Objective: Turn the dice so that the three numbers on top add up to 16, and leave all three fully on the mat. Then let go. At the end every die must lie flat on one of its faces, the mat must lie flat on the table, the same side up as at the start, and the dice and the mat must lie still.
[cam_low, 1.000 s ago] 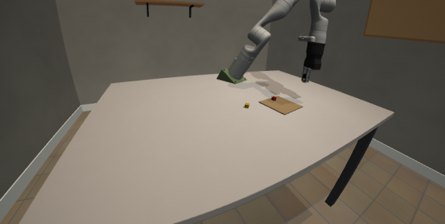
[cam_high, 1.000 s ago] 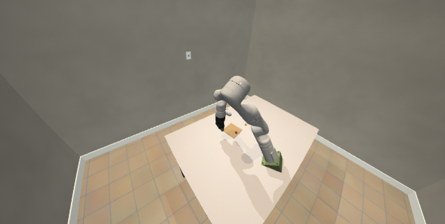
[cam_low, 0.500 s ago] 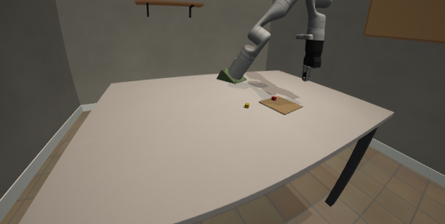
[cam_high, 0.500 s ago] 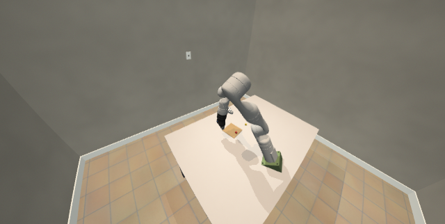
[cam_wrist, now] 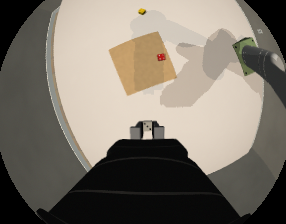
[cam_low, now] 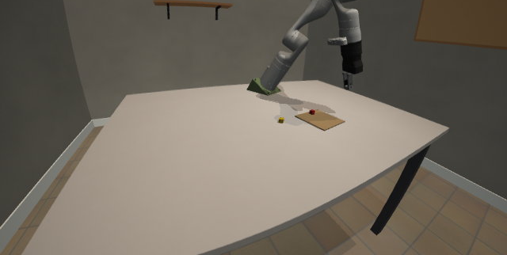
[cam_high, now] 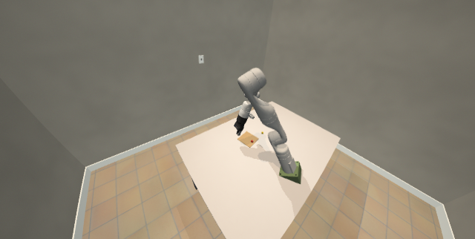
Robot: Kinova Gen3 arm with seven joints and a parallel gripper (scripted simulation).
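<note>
The tan mat lies 20 mm behind my hand, 110 mm to the right of it and 130 mm below it. Round my hand: white die 10 mm below; red die 70 mm behind, 110 mm to the right, 120 mm below; yellow die 70 mm behind, 270 mm to the right, 130 mm below.
</note>
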